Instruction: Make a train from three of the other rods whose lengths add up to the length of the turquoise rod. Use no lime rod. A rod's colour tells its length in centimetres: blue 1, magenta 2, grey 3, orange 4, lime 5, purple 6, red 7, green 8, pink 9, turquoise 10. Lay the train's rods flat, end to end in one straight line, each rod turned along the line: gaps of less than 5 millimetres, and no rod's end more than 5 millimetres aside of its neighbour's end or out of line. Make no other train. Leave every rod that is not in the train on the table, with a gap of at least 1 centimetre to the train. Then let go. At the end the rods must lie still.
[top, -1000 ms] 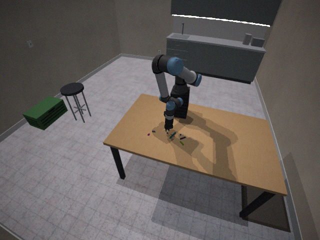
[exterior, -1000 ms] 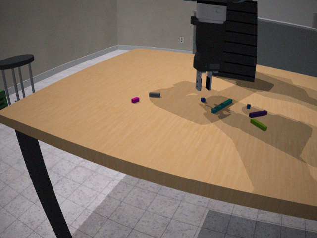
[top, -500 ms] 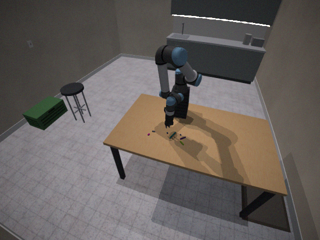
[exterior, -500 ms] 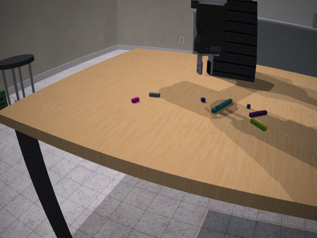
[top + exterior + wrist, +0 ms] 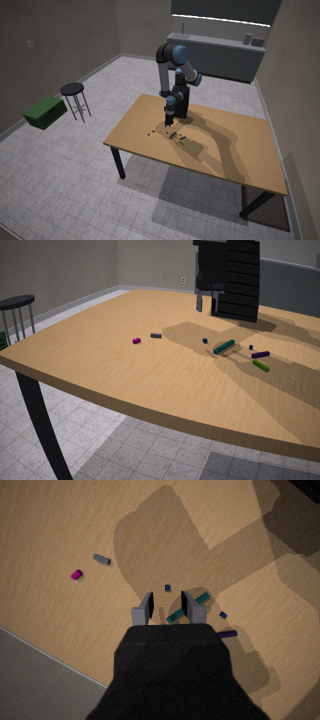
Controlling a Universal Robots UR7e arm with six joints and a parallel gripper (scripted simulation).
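Right now my hand is 14 cm to the left of the grey rod and 10 cm above it. Round my hand: turquoise rod (10 cm below, 6 cm to the left, 2 cm ahead); purple rod (16 cm to the left, 10 cm below, 5 cm ahead); magenta rod (18 cm to the right, 10 cm below, 5 cm ahead).
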